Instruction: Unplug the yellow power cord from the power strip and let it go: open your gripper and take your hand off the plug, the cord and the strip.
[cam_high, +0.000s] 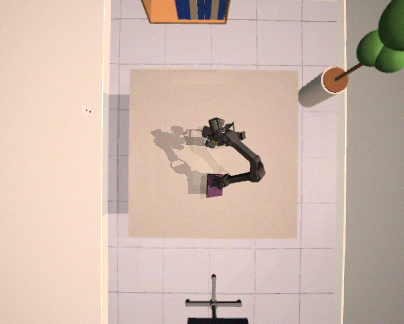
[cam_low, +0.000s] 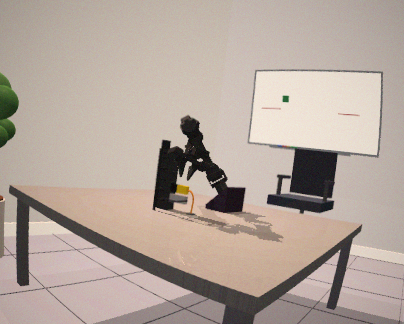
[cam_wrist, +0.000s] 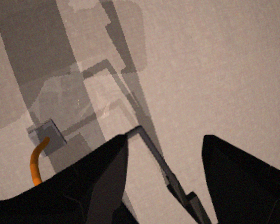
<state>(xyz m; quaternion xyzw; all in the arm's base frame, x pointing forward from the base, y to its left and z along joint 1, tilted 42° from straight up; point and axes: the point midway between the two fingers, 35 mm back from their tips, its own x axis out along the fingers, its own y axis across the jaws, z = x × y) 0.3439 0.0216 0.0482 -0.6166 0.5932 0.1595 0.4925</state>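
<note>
The yellow plug lies 7 cm behind my gripper tip, 7 cm to the right of it and 4 cm below it.
</note>
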